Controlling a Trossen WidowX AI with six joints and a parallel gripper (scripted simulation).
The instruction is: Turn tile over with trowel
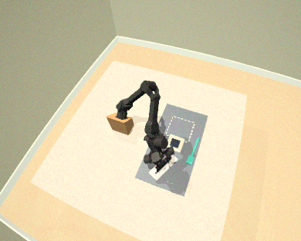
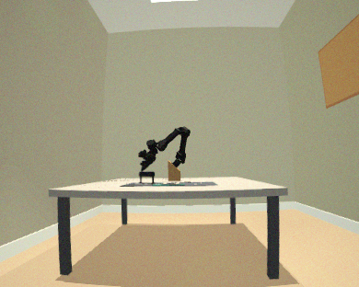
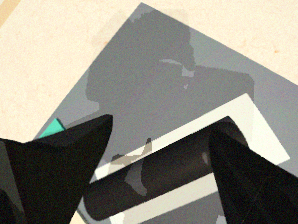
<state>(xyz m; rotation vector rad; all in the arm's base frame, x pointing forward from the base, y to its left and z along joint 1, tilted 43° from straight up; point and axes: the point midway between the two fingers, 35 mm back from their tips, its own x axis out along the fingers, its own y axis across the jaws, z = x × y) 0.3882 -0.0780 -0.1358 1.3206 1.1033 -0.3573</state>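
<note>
My gripper tip is 210 mm to the right of the white tile, 100 mm above it and 10 mm past it. The rest, counted from my gripper tip: teal trowel 190 mm to the left, 130 mm ahead, 100 mm below; grey mat 200 mm to the left, 120 mm below, 10 mm behind.
</note>
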